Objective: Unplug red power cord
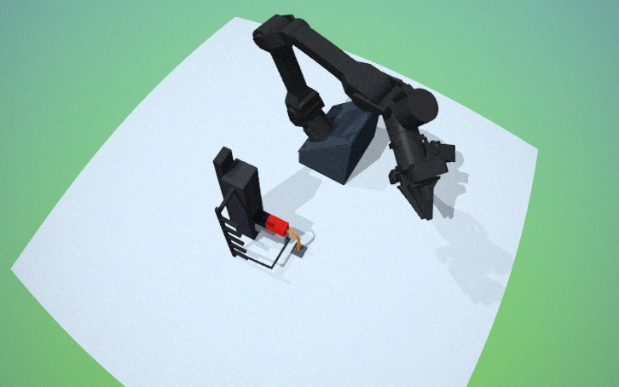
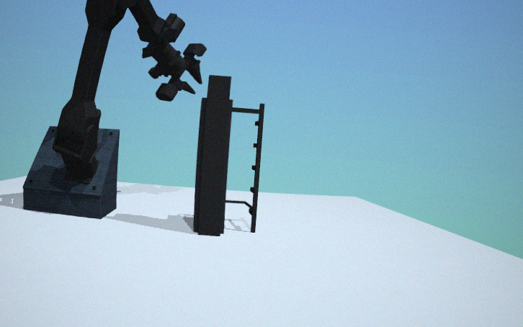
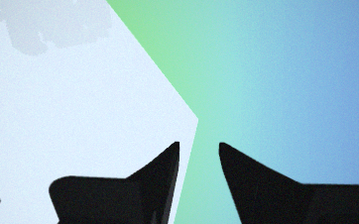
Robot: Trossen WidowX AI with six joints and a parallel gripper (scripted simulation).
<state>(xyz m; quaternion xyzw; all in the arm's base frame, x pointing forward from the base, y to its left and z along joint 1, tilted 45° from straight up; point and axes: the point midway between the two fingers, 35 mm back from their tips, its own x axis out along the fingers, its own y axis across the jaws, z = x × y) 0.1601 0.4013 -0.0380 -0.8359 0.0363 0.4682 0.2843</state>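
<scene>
My gripper tip is 290 mm to the left of the red plug, 220 mm above it and 80 mm short of it.
</scene>
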